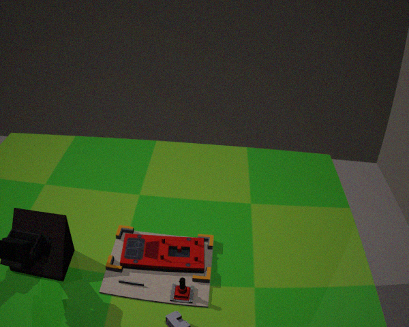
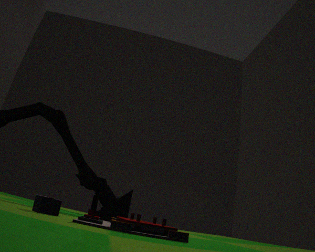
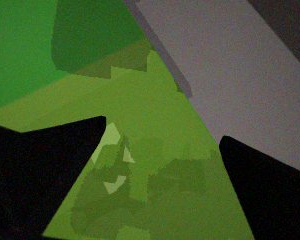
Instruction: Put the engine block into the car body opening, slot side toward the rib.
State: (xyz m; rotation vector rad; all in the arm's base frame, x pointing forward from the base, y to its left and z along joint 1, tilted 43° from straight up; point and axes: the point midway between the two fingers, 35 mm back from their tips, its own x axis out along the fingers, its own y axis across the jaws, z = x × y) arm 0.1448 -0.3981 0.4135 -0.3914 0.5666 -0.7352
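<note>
My gripper tip is now 500 mm to the right of the grey engine block, 210 mm short of it and 20 mm above it. Round my gripper tip: grey base plate 680 mm to the left, 130 mm ahead, 30 mm below.
</note>
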